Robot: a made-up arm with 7 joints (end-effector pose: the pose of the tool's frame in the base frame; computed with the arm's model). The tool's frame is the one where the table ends. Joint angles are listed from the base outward.
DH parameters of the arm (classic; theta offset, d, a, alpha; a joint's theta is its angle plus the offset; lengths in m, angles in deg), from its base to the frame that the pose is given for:
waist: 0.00 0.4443 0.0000 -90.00
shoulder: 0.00 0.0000 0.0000 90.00
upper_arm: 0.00 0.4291 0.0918 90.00
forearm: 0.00 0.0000 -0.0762 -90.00
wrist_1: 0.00 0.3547 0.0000 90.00
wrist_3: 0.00 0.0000 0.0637 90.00
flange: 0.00 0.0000 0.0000 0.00
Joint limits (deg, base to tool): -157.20..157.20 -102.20..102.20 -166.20..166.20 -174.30..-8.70 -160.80..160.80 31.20..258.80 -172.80..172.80
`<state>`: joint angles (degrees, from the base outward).
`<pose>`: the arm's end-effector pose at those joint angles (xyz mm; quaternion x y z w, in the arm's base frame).
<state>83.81 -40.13 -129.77 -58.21 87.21 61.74 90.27</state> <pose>257.5 -667.4 835.8 -0.3703 0.4195 0.3555 0.7487</pose>
Working (the frame after each row of the table, in the pose's form):
after waist: 0.0 0.0 444.3 -0.5263 -0.4723 0.4723 0.5263
after shoulder: 0.0 0.0 444.3 0.2291 -0.2553 0.6274 0.6991
after upper_arm: 35.5 -327.2 734.5 0.8437 -0.1892 -0.3294 0.3792
after forearm: 2.4 -345.9 800.6 0.4654 0.5072 -0.1606 0.7074
after wrist_1: 203.9 -637.2 819.2 -0.9262 -0.2955 -0.2299 0.0451
after wrist_3: 257.5 -667.4 835.8 -0.5585 0.0335 -0.2799 0.7801

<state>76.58 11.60 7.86 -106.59 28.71 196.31 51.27</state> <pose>92.2 527.2 801.5 -0.7867 0.0140 -0.1314 0.6030</pose>
Working (the frame after each row of the table, in the pose's form):
after waist: 0.0 0.0 444.3 -0.5550 -0.4382 0.4382 0.5550
after shoulder: 0.0 0.0 444.3 -0.0626 0.0793 0.6165 0.7809
after upper_arm: 28.5 173.5 846.4 0.4807 0.5317 0.4137 0.5613
after forearm: 33.9 209.0 913.6 -0.5701 0.6406 0.3539 0.3735
after wrist_1: 60.5 520.8 746.6 -0.0844 0.8466 -0.2309 0.4720
after wrist_3: 92.2 527.2 801.5 -0.7153 -0.3277 -0.3794 0.4868

